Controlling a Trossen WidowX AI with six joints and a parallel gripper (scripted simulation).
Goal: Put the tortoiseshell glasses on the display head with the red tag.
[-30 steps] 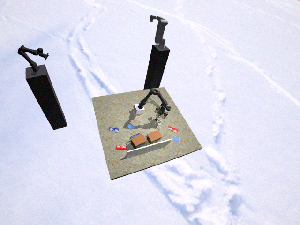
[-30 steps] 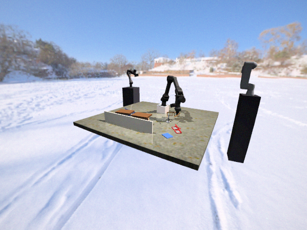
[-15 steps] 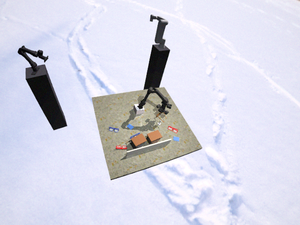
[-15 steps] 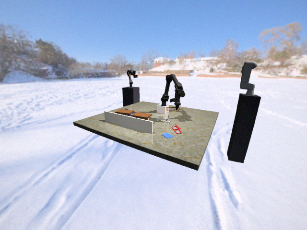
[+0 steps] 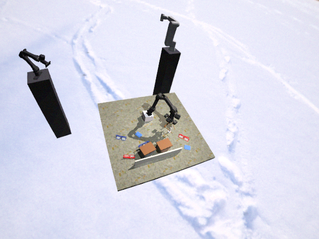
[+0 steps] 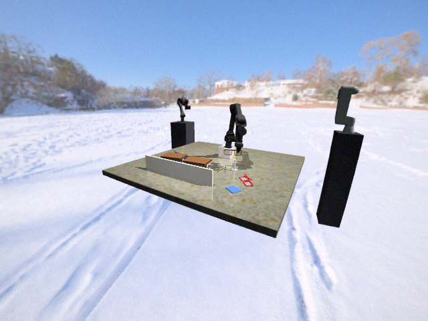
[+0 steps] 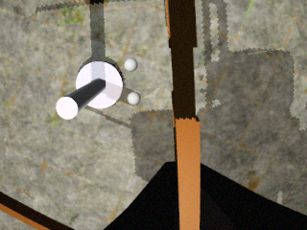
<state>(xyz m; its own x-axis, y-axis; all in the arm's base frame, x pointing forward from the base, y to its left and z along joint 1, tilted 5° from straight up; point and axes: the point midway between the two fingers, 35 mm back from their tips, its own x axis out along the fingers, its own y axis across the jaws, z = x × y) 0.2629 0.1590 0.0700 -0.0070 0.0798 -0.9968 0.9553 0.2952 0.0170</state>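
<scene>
Right now my gripper tip is 100 mm above the white post and 60 mm short of it. From my gripper tip the other things lie so: low white wall: 350 mm to the right, 340 mm ahead, 70 mm below.
</scene>
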